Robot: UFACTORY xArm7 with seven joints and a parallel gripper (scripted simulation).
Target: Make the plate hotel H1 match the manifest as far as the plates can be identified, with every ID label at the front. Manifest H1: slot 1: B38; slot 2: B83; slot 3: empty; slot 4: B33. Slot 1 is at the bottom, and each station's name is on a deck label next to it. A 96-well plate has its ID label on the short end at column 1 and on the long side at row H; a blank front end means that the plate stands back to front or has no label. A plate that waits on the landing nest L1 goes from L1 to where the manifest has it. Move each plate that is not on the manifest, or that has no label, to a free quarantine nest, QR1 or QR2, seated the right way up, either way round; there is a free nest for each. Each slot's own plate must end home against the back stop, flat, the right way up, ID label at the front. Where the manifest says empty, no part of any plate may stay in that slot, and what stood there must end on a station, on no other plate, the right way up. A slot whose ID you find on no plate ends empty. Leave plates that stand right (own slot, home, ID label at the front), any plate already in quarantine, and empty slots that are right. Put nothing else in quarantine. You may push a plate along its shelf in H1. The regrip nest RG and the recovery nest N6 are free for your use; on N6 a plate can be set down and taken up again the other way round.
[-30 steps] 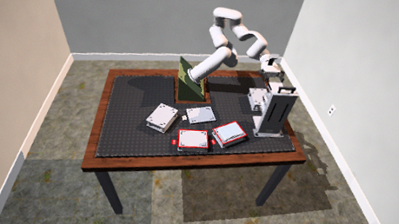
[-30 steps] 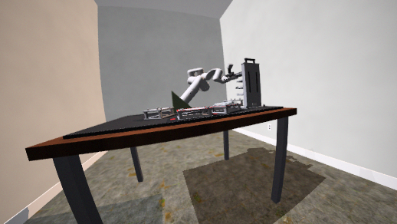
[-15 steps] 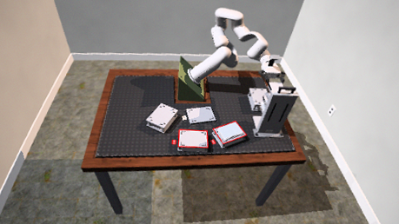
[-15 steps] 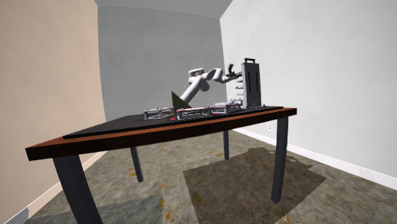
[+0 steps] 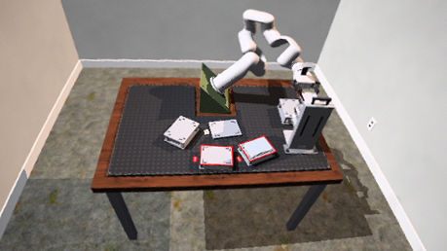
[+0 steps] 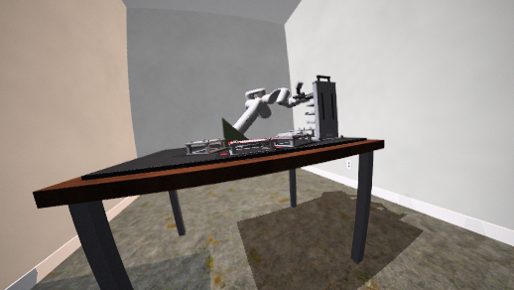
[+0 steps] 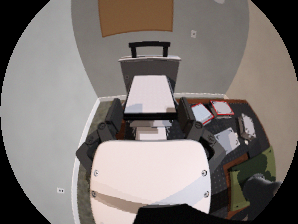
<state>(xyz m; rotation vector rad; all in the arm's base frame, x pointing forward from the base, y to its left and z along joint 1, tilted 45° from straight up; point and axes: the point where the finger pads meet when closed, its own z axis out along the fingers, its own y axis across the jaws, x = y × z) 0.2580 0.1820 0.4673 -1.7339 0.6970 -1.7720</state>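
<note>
The plate lies 6 cm ahead of my hand and 2 cm below it. Round my hand: H1 deck label 28 cm below, 10 cm to the left, 1 cm ahead; then QR1 deck label 34 cm to the right, 28 cm below, 23 cm ahead.
</note>
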